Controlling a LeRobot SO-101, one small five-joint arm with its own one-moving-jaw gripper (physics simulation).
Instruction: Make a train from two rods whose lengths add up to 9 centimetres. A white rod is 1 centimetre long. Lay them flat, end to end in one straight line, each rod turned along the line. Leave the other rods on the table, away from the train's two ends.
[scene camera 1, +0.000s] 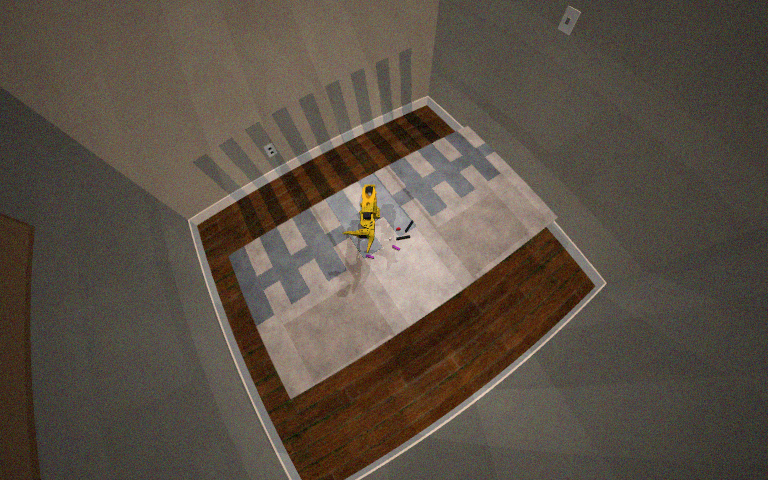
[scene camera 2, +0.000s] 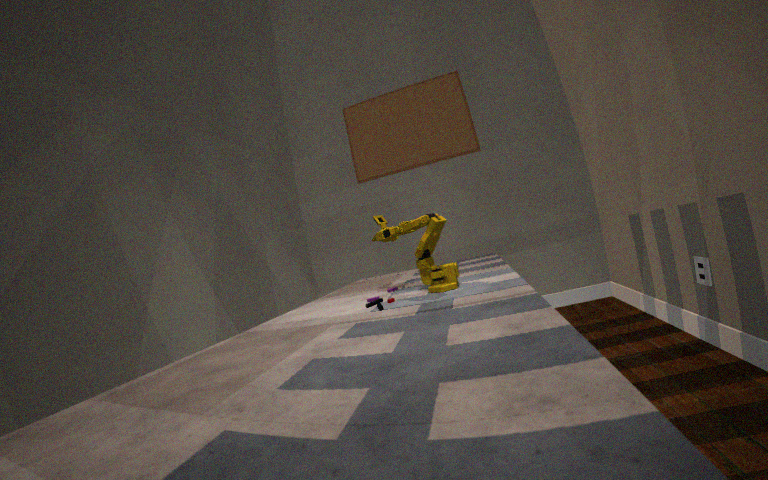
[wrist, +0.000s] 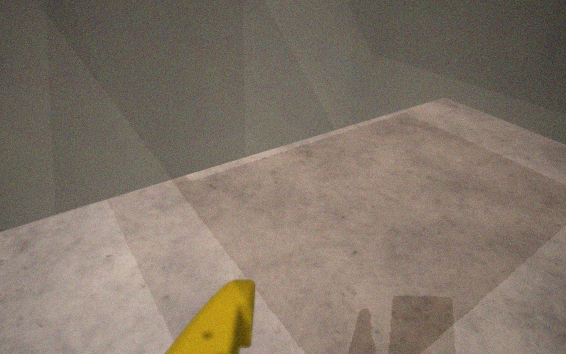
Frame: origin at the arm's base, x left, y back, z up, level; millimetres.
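Where they show: hand, tool point: (scene camera 1: 366, 251) (scene camera 2: 373, 240) (wrist: 253, 304); arm's base, link origin: (scene camera 2: 438, 289).
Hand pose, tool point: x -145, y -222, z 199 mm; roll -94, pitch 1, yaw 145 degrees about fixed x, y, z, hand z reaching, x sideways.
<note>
Things, the pixels of their top centre, and the offset from my tool point. Level surfaces: height alone.
- short red rod, top centre: (scene camera 2: 390, 299) (scene camera 1: 398, 228) dx +222, dy +88, dz -189 mm
- tiny white rod, top centre: (scene camera 1: 390, 238) dx +158, dy +66, dz -189 mm
- pale table, surface height: dz -199 mm
My gripper (scene camera 1: 357, 241) (scene camera 2: 374, 228) is wide open and empty, high above the table. In the wrist view its notched fixed jaw (wrist: 215, 325) shows, and the moving jaw is out of the picture. One black rod (scene camera 1: 408, 226) lies slanted near another black rod (scene camera 1: 403, 237); they form an angle, not one line. They look crossed close together in scene camera 2. A purple rod (scene camera 1: 395, 247) (scene camera 2: 373, 298) lies in front of them. Another purple rod (scene camera 1: 369, 256) (scene camera 2: 391, 289) lies apart, close below the jaw tip in scene camera 1. A short red rod (scene camera 1: 398, 229) (scene camera 2: 390, 300) and a tiny white rod (scene camera 1: 390, 239) lie near the black rods.
The arm's yellow base (scene camera 1: 369, 195) (scene camera 2: 443, 278) stands behind the rods on the pale table (scene camera 1: 339, 350) (scene camera 2: 186, 390) (wrist: 325, 215). Striped shadows cross the table. The wrist view shows the table's far edge, the wall and shadows of the jaws.
</note>
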